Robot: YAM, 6 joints.
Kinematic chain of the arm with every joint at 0, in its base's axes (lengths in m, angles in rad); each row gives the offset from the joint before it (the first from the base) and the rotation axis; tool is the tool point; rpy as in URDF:
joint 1: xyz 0 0 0.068 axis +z
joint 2: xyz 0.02 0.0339 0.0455 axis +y
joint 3: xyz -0.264 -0.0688 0 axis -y
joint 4: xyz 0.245 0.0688 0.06 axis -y
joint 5: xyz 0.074 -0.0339 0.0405 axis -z
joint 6: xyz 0.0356 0 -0.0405 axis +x
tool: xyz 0 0 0 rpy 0 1.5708 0
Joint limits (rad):
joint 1: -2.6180..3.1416
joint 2: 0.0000..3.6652
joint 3: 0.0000..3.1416
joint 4: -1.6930..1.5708
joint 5: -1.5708..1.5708
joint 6: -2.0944..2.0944
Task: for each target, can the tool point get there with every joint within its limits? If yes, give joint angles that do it. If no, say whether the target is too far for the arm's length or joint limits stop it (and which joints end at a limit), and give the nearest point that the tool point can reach.
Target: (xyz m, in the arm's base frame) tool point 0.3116 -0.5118 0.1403
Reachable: yes | joints -1.0012 2.7098 2.3776 -0.2698 0.3926 -0.4151
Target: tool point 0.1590 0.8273 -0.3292
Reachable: no: too far | nearest point 0.1078 0.5608 -0.1831 | short by 0.308 m
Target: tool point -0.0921 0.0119 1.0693
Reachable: no: too far | nearest point -0.0670 0.0087 0.7375 | short by 0.333 m
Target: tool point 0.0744 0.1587 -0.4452
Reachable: no: joint limits stop it (at a limit: joint 2) | nearest point 0.0795 0.1696 -0.3751 | short by 0.071 m
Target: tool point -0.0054 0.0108 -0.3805
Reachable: no: joint limits stop it (at a limit: joint 2) | nearest point -0.0227 0.0453 -0.3214 | short by 0.071 m
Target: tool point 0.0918 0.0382 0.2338
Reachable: yes | joints 0.6545 0.4555 0.5061 -0.8118 0.8008 1.6612
